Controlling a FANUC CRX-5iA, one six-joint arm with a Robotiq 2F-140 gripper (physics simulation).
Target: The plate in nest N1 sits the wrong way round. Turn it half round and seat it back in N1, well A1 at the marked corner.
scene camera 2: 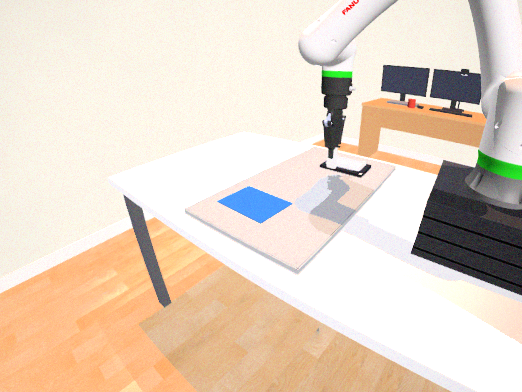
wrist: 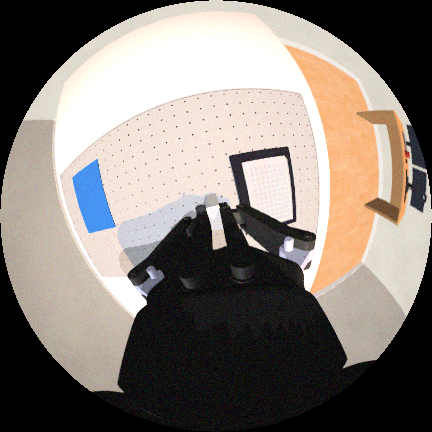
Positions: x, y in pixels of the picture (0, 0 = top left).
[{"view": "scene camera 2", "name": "gripper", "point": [331, 167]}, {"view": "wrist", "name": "gripper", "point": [213, 202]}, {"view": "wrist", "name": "white well plate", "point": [267, 180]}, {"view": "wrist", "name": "black-rimmed nest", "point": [239, 178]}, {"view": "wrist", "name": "flat blue rectangle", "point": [87, 183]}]
